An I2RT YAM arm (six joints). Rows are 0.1 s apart.
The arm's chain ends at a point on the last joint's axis. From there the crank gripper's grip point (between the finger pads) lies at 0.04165 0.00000 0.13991 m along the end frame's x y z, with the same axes.
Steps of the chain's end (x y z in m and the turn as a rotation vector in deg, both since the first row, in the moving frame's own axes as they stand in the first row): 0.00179 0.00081 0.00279 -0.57 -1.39 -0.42; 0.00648 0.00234 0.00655 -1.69 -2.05 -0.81; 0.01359 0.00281 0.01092 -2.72 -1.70 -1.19; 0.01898 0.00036 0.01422 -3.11 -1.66 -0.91; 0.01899 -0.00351 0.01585 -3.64 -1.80 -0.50; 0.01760 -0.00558 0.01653 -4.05 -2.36 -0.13; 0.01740 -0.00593 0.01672 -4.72 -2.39 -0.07; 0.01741 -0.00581 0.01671 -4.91 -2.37 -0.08; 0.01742 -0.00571 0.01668 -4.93 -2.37 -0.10
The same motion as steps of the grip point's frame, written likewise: -0.00161 0.00191 0.00375 -0.57 -1.39 -0.42; 0.00147 0.00593 0.00790 -1.69 -2.05 -0.81; 0.00948 0.00866 0.01196 -2.72 -1.70 -1.19; 0.01497 0.00735 0.01518 -3.11 -1.66 -0.91; 0.01461 0.00507 0.01682 -3.64 -1.80 -0.50; 0.01182 0.00427 0.01778 -4.05 -2.36 -0.13; 0.01154 0.00560 0.01786 -4.72 -2.39 -0.07; 0.01160 0.00618 0.01780 -4.91 -2.37 -0.08; 0.01162 0.00632 0.01777 -4.93 -2.37 -0.10
